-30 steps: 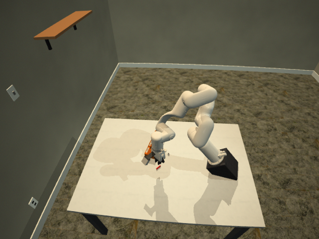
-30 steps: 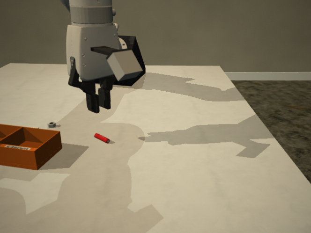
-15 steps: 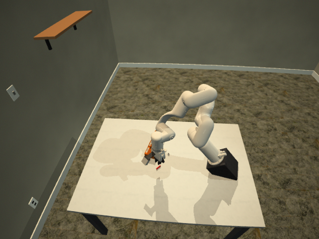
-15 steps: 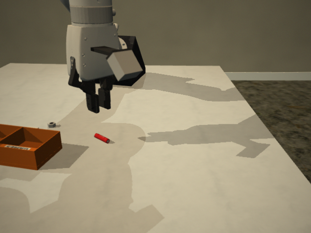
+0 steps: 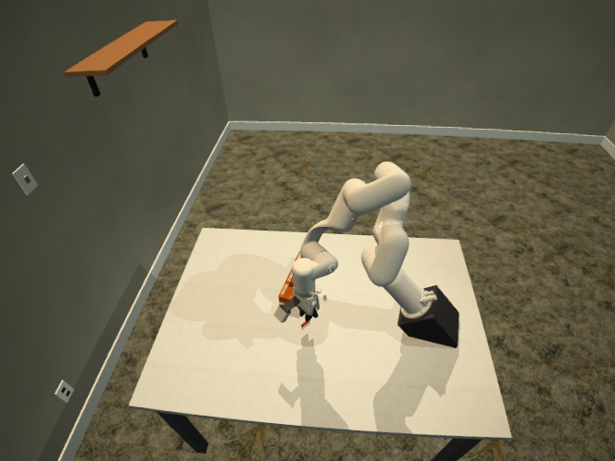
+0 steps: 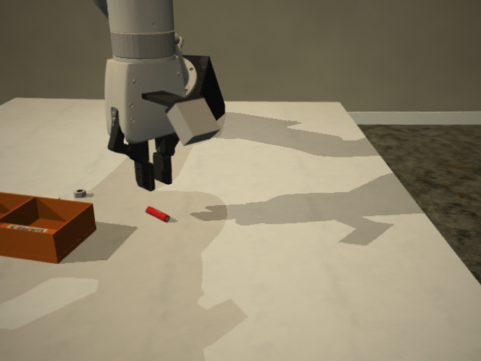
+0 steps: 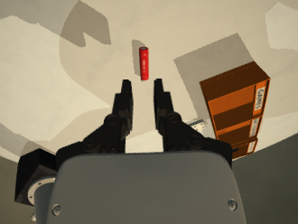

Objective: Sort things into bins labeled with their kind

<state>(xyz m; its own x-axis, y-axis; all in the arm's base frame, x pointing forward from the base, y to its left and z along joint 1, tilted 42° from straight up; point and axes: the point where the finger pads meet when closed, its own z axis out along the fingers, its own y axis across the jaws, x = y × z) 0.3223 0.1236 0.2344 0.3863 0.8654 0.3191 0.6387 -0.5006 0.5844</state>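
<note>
The red battery is 6 cm below my hand. Round my hand: black thing 27 cm to the right, 8 cm ahead, 4 cm below; then white domino 17 cm to the right, 6 cm below, 1 cm ahead; then grey nut 14 cm to the right, 6 cm below, 4 cm behind.
</note>
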